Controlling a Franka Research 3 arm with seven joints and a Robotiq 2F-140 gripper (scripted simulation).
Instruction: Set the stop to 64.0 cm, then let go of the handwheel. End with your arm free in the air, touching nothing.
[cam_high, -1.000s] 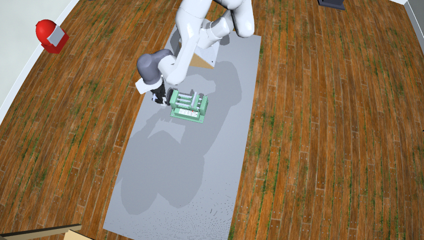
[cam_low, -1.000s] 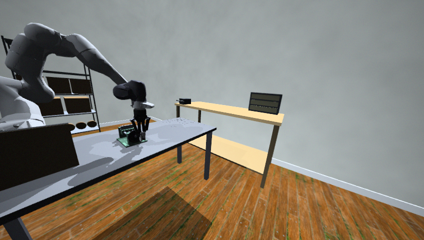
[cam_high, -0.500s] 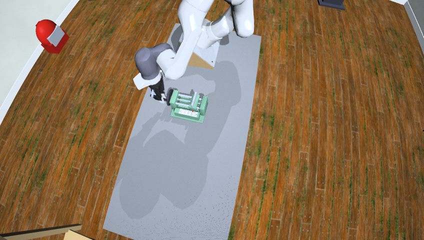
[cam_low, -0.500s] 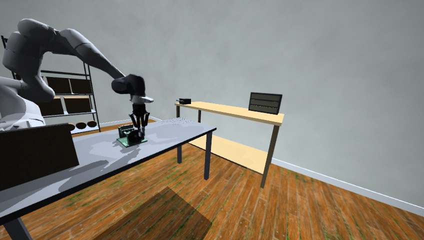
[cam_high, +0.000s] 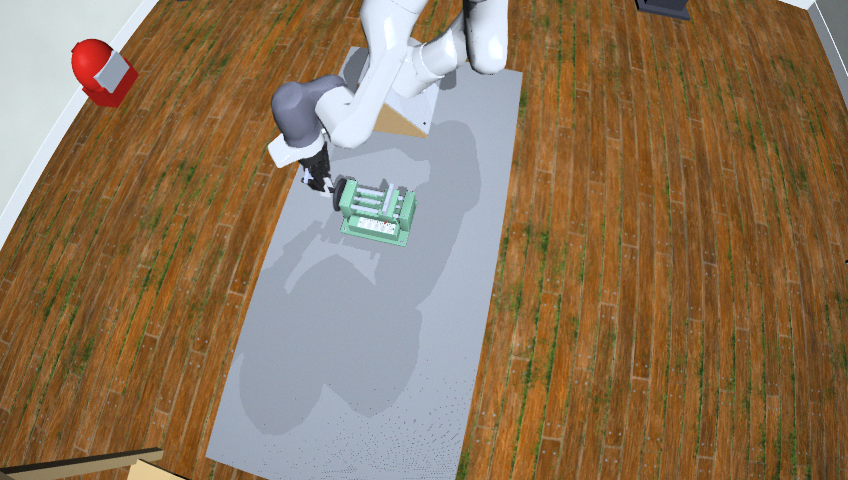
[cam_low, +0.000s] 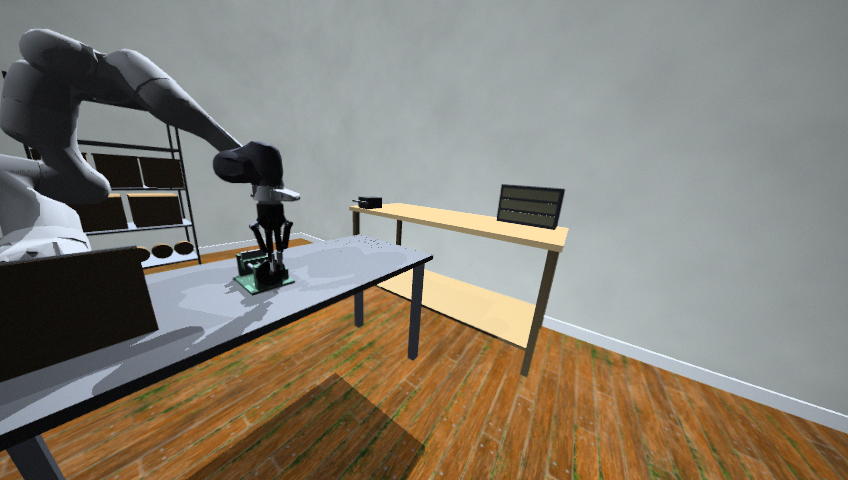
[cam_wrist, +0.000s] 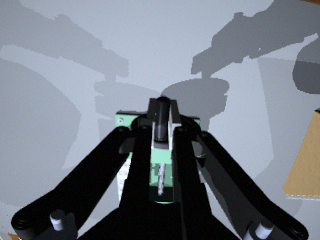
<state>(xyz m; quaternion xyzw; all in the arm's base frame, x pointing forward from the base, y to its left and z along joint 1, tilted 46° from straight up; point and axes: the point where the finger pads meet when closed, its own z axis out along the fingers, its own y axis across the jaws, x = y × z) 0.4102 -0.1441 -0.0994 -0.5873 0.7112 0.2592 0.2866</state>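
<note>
Right now the dark handwheel is 2 cm to the left of my hand and 3 cm below it. The rest, counted from my hand: stop carriage: 3 cm ahead, 18 cm to the left, 4 cm below.
</note>
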